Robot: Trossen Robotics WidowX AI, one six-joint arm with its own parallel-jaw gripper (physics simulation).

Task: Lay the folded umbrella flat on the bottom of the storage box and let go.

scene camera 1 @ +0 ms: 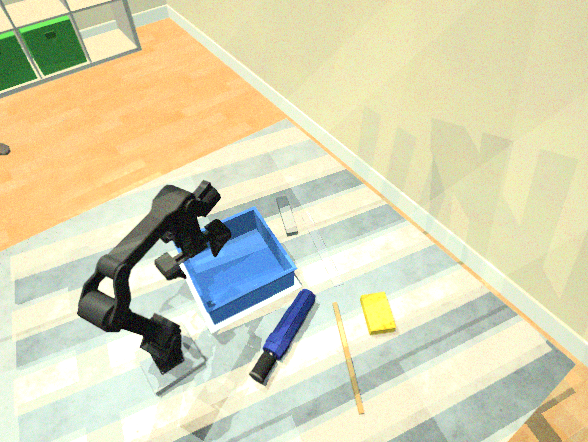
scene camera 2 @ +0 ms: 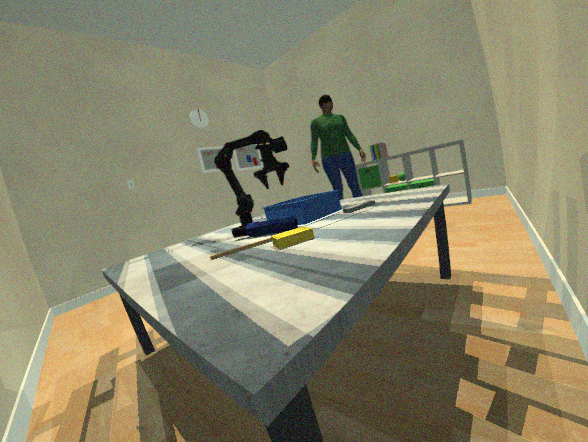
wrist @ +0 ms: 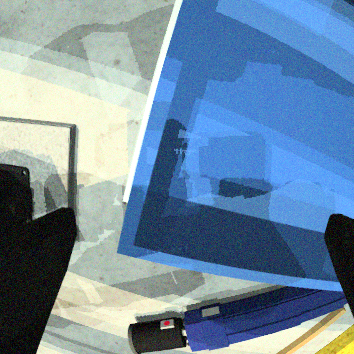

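Pixels of known places: gripper, fingertip midpoint: [scene camera 1: 200,266] [scene camera 2: 275,187] [wrist: 206,225]; arm's base, link origin: [scene camera 1: 168,357] [wrist: 3,192].
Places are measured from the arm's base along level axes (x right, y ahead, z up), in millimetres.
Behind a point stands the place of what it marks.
The folded umbrella [scene camera 1: 292,322] @(y 310, x 123, z 28 mm) [scene camera 2: 272,227] @(y 338, x 130, z 5 mm) [wrist: 260,317] @(y 294, x 100, z 23 mm), dark blue with a black handle, lies on the table outside the storage box, along its near side in scene camera 1. The storage box [scene camera 1: 255,297] @(y 274, x -2, z 19 mm) [scene camera 2: 310,207] @(y 405, x -39, z 37 mm) [wrist: 225,267] @(y 215, x -11, z 74 mm) is blue and open-topped; its visible floor shows shadows and no umbrella. My gripper [scene camera 1: 199,265] @(y 177, x -92, z 156 mm) [scene camera 2: 274,185] @(y 177, x -92, z 156 mm) [wrist: 206,225] @(y 177, x -92, z 156 mm) is open and empty, pointing down, raised above the box's arm-side part. In the wrist view the umbrella lies below the box rim, not between the fingers, and its far end is partly hidden by the right finger.
A thin wooden stick [scene camera 1: 348,357] @(y 380, x 275, z -11 mm) [scene camera 2: 240,248] @(y 367, x 311, z -15 mm) [wrist: 312,332] @(y 421, x 182, z -13 mm) lies beyond the umbrella, beside a yellow sponge-like block [scene camera 1: 378,314] @(y 519, x 238, z 7 mm) [scene camera 2: 293,237] @(y 553, x 252, z -3 mm) [wrist: 342,345] @(y 496, x 212, z 1 mm). A small grey bar [scene camera 1: 287,216] @(y 529, x -202, z -5 mm) [scene camera 2: 359,206] @(y 545, x -193, z -10 mm) lies past the box. A person [scene camera 2: 332,135] stands behind the table.
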